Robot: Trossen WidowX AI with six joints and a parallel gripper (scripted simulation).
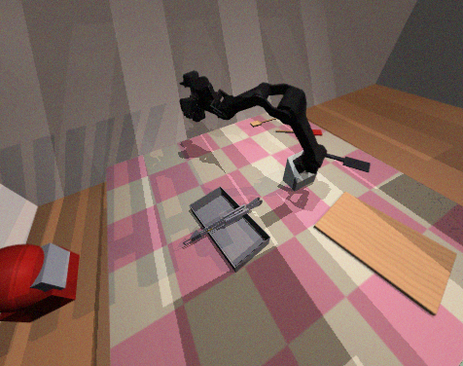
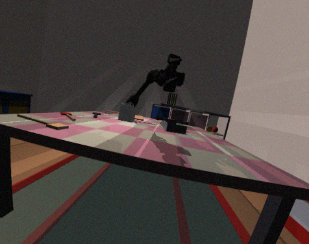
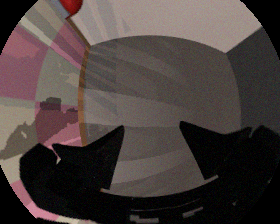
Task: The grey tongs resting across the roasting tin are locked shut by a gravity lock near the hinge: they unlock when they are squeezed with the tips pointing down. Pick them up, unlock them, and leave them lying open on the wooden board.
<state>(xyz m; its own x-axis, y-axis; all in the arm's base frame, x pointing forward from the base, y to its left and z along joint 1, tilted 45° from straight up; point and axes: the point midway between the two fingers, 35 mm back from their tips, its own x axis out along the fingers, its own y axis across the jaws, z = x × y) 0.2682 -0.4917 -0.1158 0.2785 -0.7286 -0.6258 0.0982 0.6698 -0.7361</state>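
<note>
The roasting tin lies 48 cm to the left of my gripper tip, 32 cm below it and 11 cm ahead of it. Also, from my gripper tip: black piece: 59 cm behind, 49 cm to the left, 35 cm below; red spatula: 64 cm behind, 34 cm below, 20 cm to the left; wooden board: 84 cm to the left, 34 cm below, 31 cm behind.
</note>
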